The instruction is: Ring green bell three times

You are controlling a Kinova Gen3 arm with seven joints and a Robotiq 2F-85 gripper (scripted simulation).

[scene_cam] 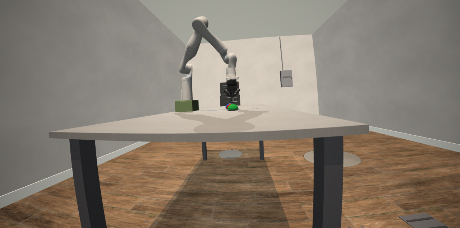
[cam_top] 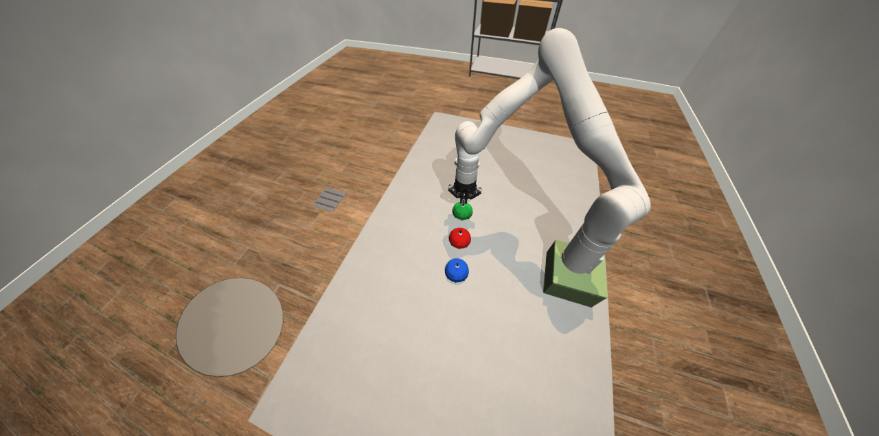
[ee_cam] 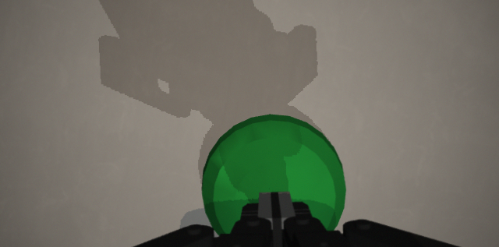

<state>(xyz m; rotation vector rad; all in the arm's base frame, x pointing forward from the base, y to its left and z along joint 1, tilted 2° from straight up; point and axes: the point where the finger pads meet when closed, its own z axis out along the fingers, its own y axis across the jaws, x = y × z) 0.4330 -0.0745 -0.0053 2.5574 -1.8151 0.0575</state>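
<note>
Right now the green bell is 4 cm below my hand. The rest, counted from my hand: red bell (4 cm behind, 12 cm to the left, 4 cm below); then blue bell (9 cm behind, 24 cm to the left, 4 cm below).
</note>
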